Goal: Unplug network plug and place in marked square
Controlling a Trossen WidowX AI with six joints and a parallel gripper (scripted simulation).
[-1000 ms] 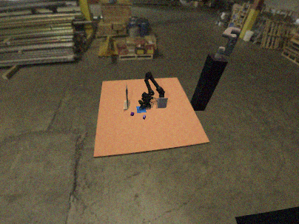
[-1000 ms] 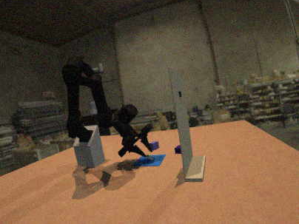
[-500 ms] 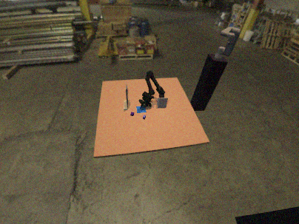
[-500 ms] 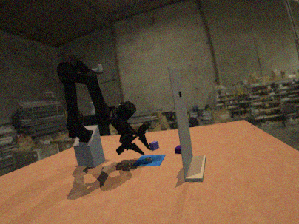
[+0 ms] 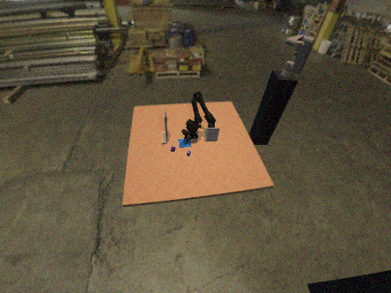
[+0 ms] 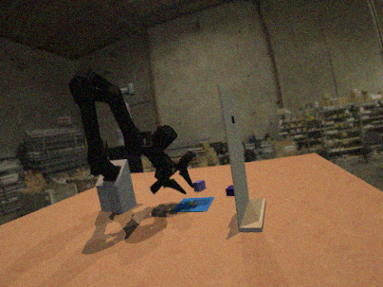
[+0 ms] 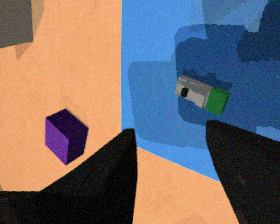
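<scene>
Right now my gripper tip is 1 cm short of the green network plug and 4 cm above it. From my gripper tip the other things lie so: blue marked square (1 cm ahead, 5 cm below); then grey upright panel (20 cm ahead, 7 cm to the right, 10 cm above).
</scene>
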